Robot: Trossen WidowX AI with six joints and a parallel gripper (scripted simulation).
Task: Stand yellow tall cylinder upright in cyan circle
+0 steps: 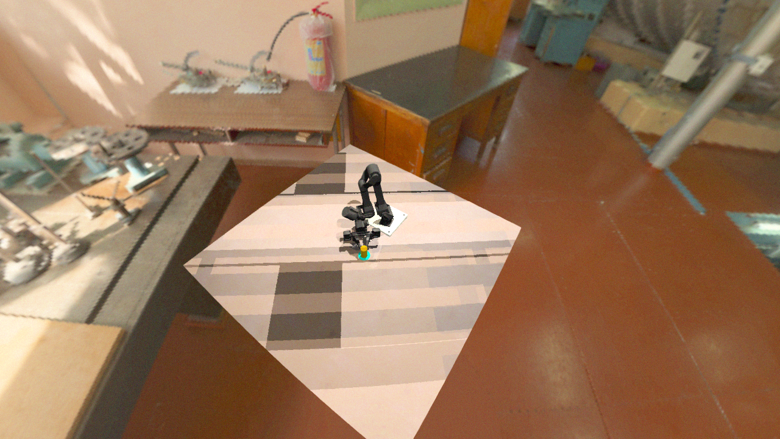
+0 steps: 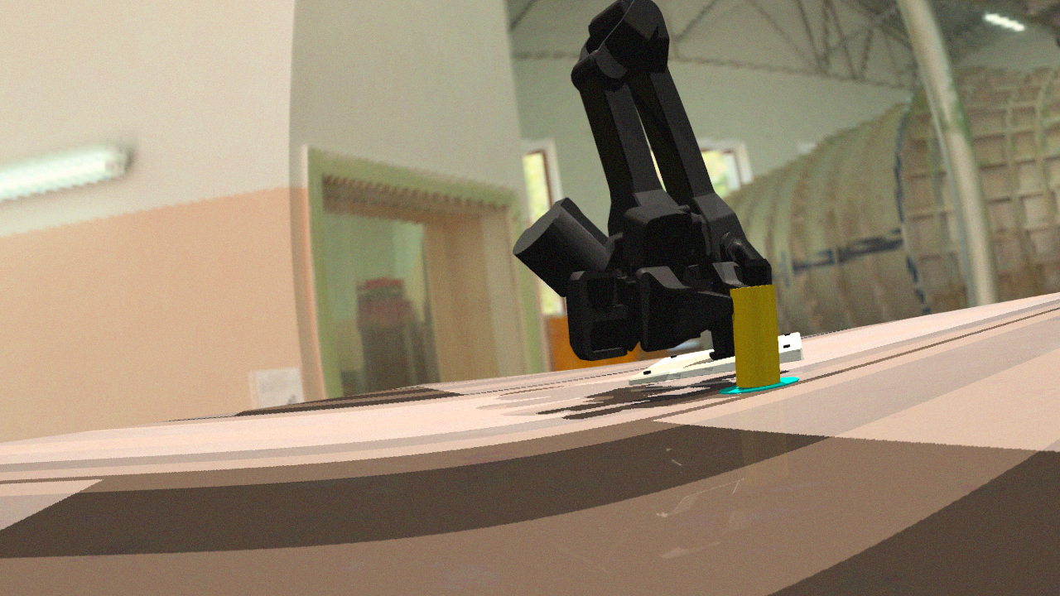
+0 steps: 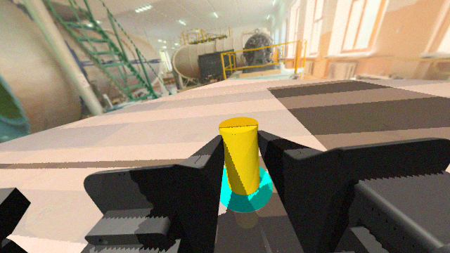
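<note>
The yellow cylinder is 20 mm below my gripper tip. Also, from my gripper tip: cyan circle 60 mm below.
</note>
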